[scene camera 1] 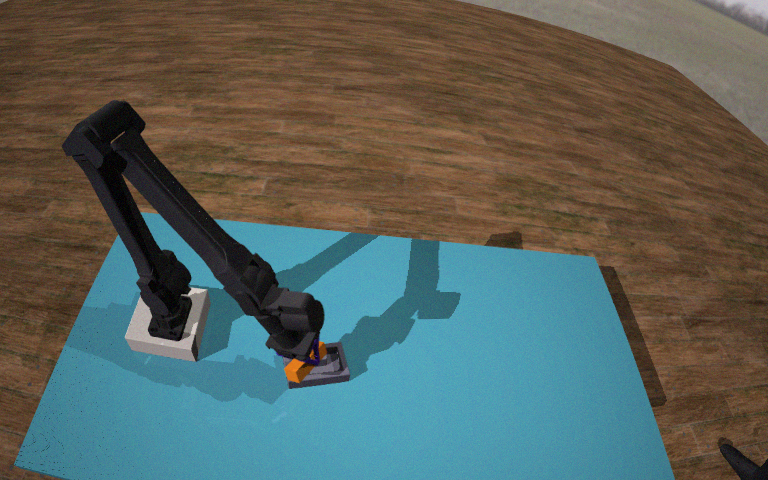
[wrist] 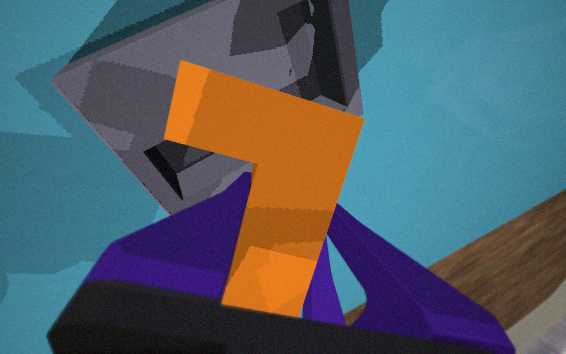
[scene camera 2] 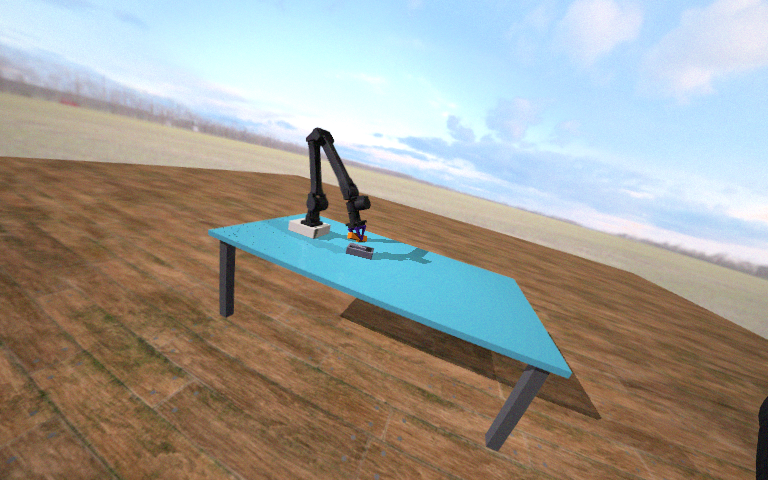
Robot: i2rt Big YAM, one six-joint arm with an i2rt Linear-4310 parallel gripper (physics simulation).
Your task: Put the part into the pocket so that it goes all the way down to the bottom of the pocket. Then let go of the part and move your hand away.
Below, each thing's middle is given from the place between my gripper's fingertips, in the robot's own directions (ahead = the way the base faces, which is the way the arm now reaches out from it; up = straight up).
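Orange L-shaped part [wrist: 301, 150]: my gripper 1 cm below it, 1 cm past it. Grey pocket block [scene camera 1: 332, 368], from my hand: 6 cm below, 1 cm ahead, 3 cm to the left. Nearest to my gripper of the things named here, going by their middles: the orange L-shaped part.
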